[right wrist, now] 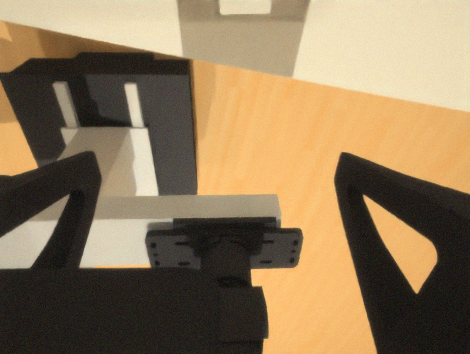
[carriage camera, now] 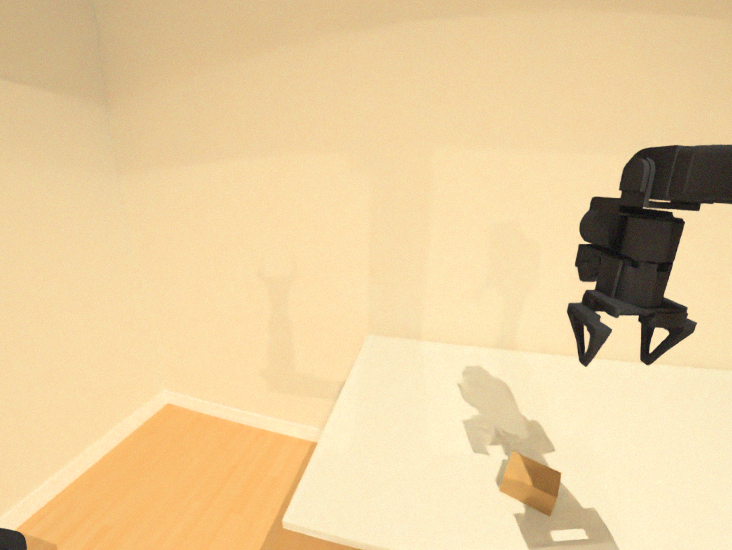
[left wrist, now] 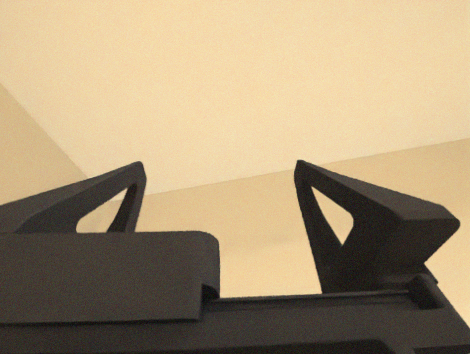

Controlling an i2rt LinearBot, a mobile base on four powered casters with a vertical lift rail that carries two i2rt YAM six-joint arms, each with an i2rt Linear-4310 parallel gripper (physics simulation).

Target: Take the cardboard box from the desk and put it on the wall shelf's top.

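Places are measured from the left arm's base along level axes (x ahead, y left, z up), in metres.
Pixels of known places: left gripper, fingertip midpoint: (left wrist: 220,169); right gripper, fingertip midpoint: (right wrist: 219,165) (carriage camera: 614,364); right arm's base, origin of the base link: (right wrist: 225,247).
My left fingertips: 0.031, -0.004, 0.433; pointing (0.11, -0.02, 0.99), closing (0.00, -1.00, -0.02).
Note:
Behind a point stands the place of what it marks, as x, y, z.
The cardboard box (carriage camera: 529,483) {0.323, -0.665, -0.135}, small and brown, sits on the white desk (carriage camera: 402,431) {0.511, -0.432, -0.191} (right wrist: 380,55) {0.191, -0.924, -0.191}, turned at an angle, in the lower right of the carriage view. My right gripper (carriage camera: 615,361) {0.264, -0.690, 0.183} (right wrist: 219,165) {0.264, -0.690, 0.183} is open and empty, pointing down, high above the desk, up and to the right of the box in the carriage view. My left gripper (left wrist: 220,169) {0.031, -0.004, 0.434} is open, with bare wall and ceiling surfaces behind its fingers. The wall shelf does not show in these views.
The right wrist view shows my dark mobile base (right wrist: 172,135) {-0.184, -0.539, -0.612}, the white carriage beam (right wrist: 190,206) and an arm mount (right wrist: 287,247) {0.009, -0.775, 0.010}. Wooden floor (carriage camera: 177,479) {0.830, 0.552, -0.911} (right wrist: 260,125) {-0.313, -0.855, -0.911} lies left of the desk in the carriage view. A plain wall (carriage camera: 236,236) {1.196, 0.265, 0.175} stands behind the desk.

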